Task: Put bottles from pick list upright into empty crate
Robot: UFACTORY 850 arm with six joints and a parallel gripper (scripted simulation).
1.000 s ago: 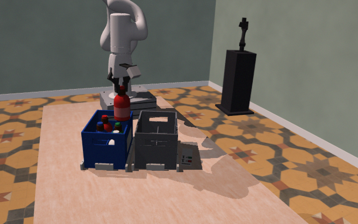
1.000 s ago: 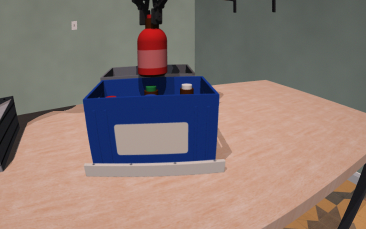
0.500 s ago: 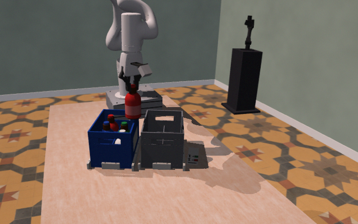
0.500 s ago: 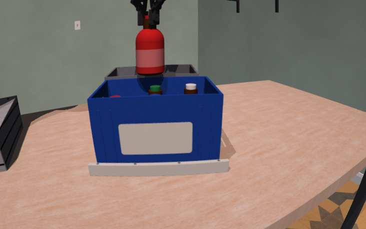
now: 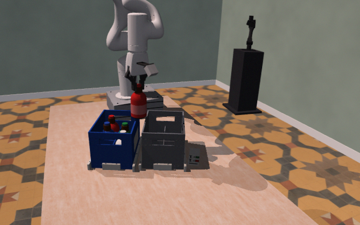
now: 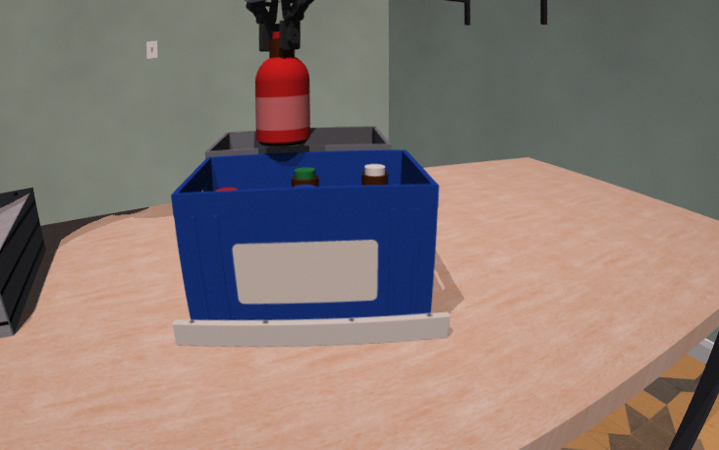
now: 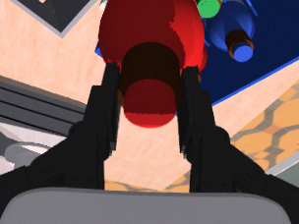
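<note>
The red-label bottle lies 70 mm below my hand. Also, from my hand: white-cap bottle 250 mm below, 100 mm ahead, 80 mm to the right; then blue crate 250 mm below, 100 mm to the right; then green bottle 250 mm below, 70 mm to the right, 20 mm ahead.
</note>
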